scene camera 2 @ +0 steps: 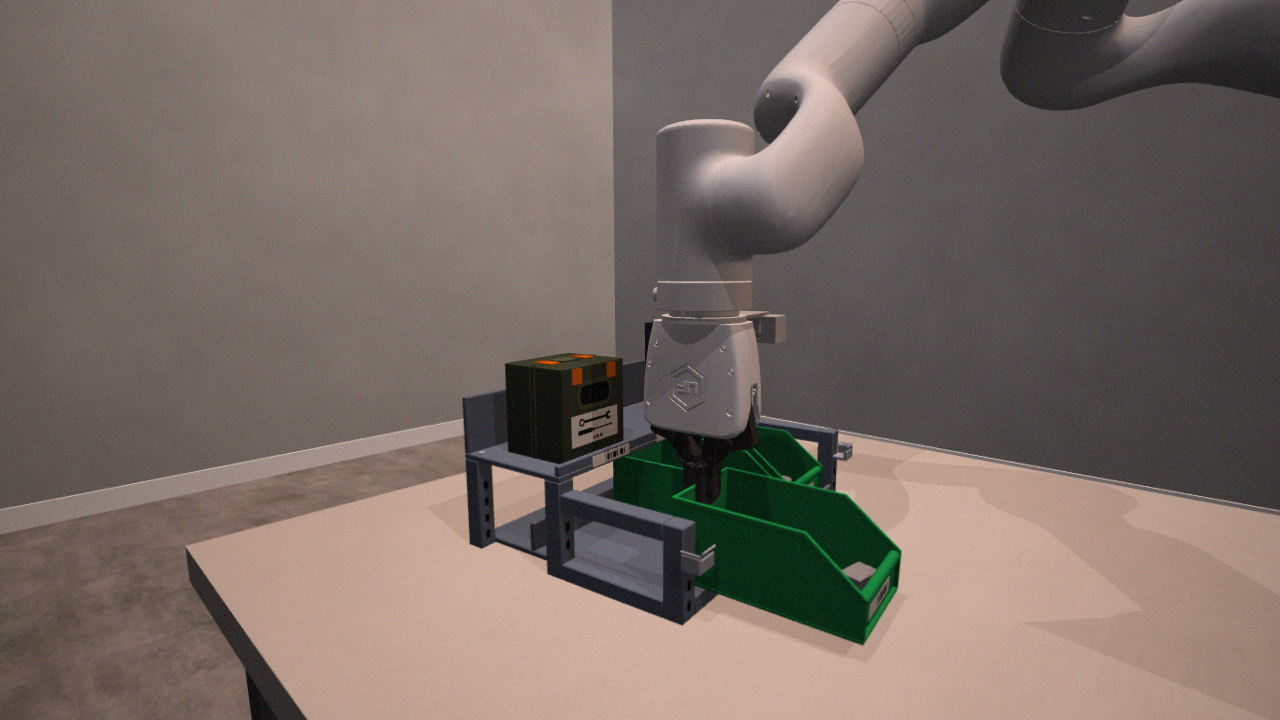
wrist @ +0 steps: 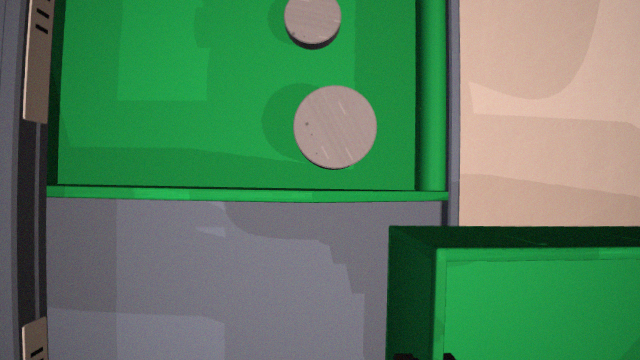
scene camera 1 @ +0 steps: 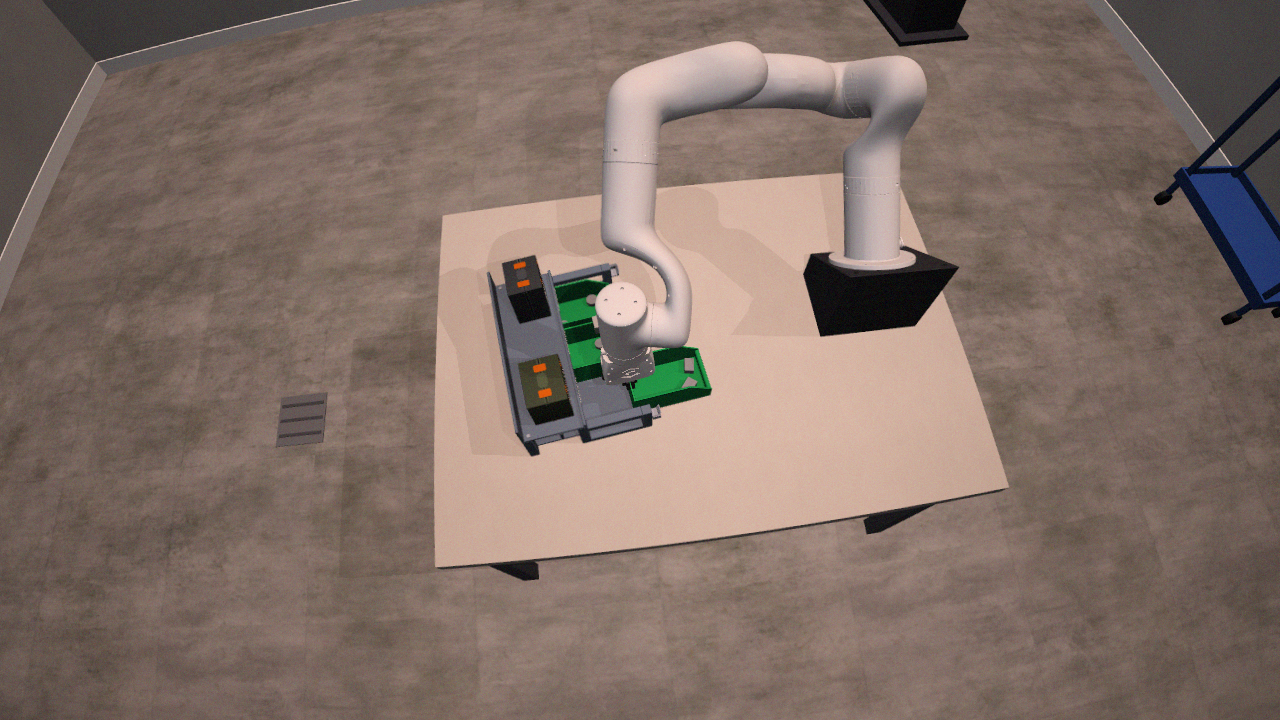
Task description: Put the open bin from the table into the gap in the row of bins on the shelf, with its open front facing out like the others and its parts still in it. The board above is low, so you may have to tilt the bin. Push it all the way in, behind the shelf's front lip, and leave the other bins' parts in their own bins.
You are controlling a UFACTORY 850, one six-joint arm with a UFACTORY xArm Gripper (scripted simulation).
A green bin shows in scene camera 2 [795, 574], in the wrist view [503, 290] and in scene camera 1 [664, 387]. A green bin shows in scene camera 2, in the wrist view [178, 104] and in scene camera 1. A grey shelf shows in scene camera 2, in the wrist view and in scene camera 1 [599, 405]. The same spot on the grey shelf: [wrist: 119, 271] is [scene camera 2: 615, 533]. The same spot on the green bin: [scene camera 2: 649, 478] is [scene camera 1: 576, 372].
